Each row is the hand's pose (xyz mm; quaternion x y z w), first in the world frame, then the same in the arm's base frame.
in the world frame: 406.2 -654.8 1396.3 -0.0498 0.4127 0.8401 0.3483
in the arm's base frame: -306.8 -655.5 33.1 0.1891 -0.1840 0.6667 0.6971
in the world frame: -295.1 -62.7 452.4 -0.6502 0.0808 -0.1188 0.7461
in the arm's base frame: 175.5 527.3 352.1 -0.0178 0.2764 -0.4613 0.8429
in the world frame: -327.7 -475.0 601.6 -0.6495 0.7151 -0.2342 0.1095
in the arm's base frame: -124.9 425.8 47.5 -0.0686 0.8941 0.0612 0.4383
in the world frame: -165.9 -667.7 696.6 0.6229 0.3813 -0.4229 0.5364
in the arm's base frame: -177.5 225.2 -123.8 -0.9600 -0.1492 0.2283 0.0631
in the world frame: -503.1 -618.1 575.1 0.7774 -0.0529 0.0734 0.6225
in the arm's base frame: -273.3 566.8 -52.6 0.8539 -0.5046 -0.1141 0.0570
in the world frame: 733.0 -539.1 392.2 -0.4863 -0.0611 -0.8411 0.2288
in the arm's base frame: 617.2 -270.8 -322.8 -0.1191 0.5710 -0.8102 0.0571
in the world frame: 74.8 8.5 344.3 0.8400 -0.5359 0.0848 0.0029
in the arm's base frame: 498.9 313.9 293.3 -0.3645 0.7847 0.0904 0.4931
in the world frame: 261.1 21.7 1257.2 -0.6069 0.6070 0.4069 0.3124
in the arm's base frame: -3.1 -401.2 617.2 -0.0785 0.4262 0.3850 0.8148
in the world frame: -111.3 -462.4 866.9 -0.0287 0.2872 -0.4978 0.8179
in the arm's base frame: -170.8 92.8 114.1 0.6139 0.3516 -0.5549 0.4378
